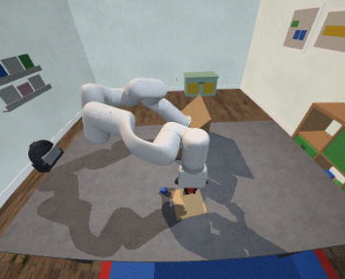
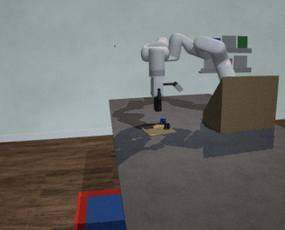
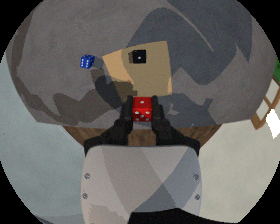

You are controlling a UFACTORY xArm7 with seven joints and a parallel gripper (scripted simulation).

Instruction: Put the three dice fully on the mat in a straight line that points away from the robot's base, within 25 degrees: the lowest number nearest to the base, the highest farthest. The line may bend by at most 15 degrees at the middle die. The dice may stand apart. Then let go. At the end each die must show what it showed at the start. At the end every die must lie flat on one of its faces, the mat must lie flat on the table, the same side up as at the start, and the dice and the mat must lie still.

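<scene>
Now: the tan mat 12 cm below my hand and 1 cm to the right of it. Also, from my hand: red die (1 cm below); black die (11 cm below, 5 cm behind); blue die (12 cm to the right, 11 cm below, 6 cm behind).
</scene>
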